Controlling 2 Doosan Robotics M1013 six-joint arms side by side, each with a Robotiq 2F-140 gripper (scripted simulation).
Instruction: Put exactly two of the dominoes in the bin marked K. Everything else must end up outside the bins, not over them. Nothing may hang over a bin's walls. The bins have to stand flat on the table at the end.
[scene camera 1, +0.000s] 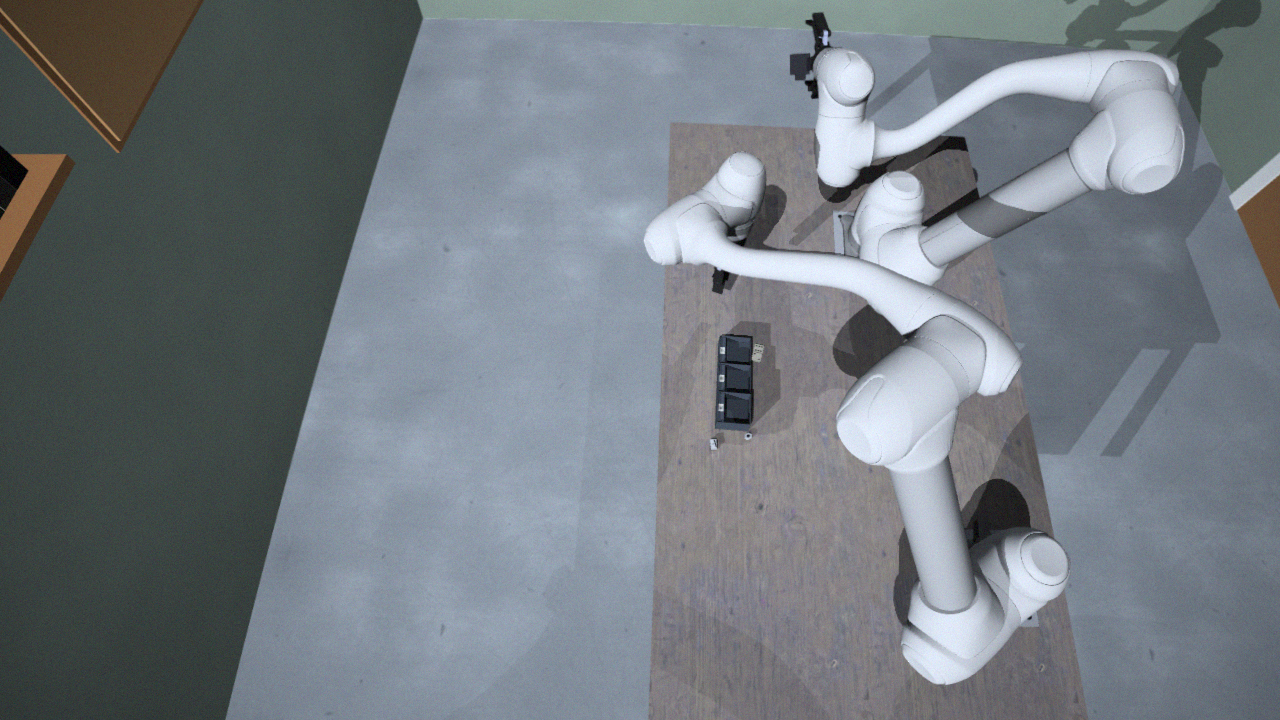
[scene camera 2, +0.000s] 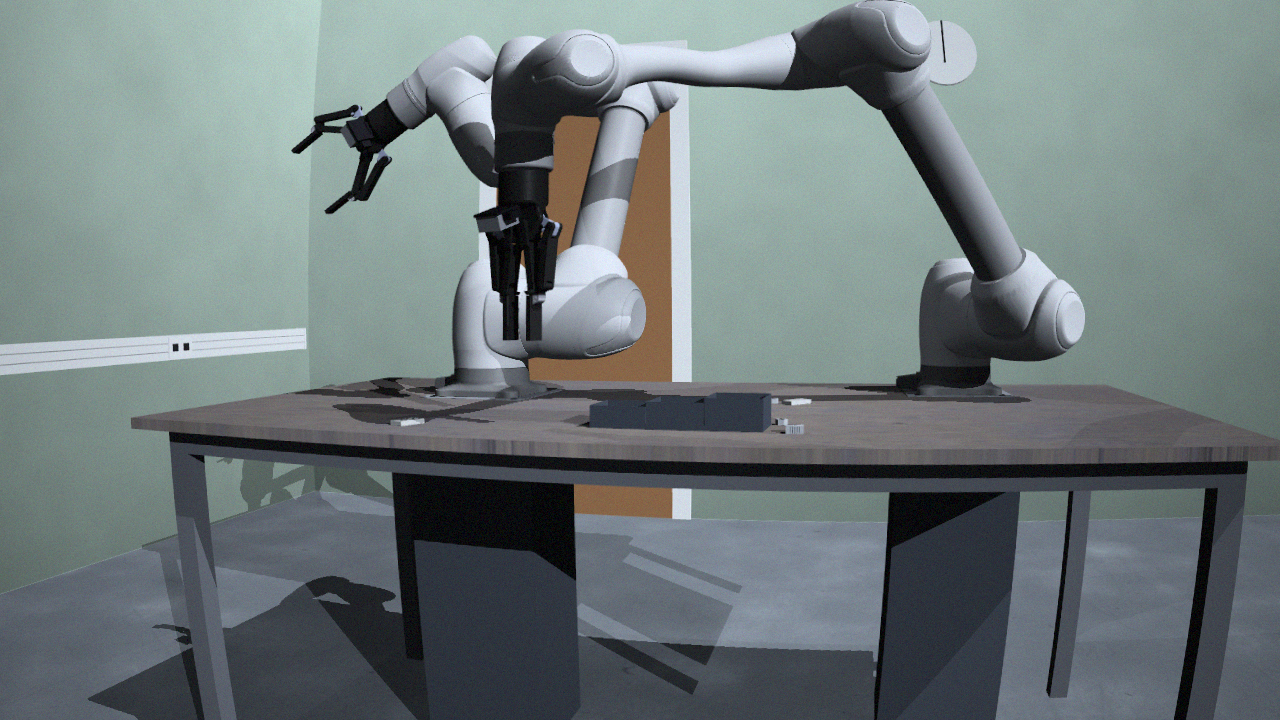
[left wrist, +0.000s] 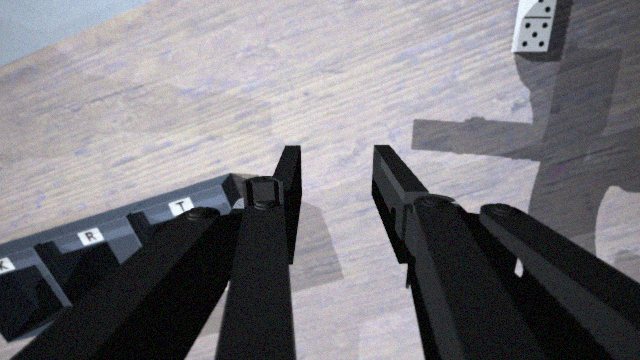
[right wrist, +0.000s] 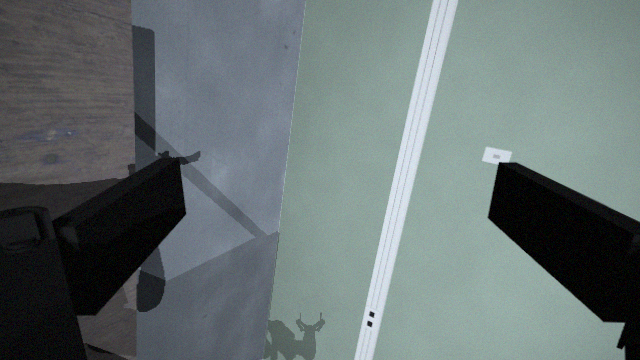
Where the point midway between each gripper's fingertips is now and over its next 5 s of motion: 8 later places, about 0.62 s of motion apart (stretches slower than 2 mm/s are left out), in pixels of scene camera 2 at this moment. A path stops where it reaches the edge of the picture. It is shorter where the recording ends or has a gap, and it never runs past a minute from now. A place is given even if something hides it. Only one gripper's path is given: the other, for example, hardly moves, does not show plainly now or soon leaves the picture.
My left gripper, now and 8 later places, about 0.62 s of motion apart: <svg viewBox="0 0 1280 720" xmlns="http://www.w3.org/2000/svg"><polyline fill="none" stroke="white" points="522,340 438,366 404,378 406,380 407,411 407,417 407,421 406,399 405,381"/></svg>
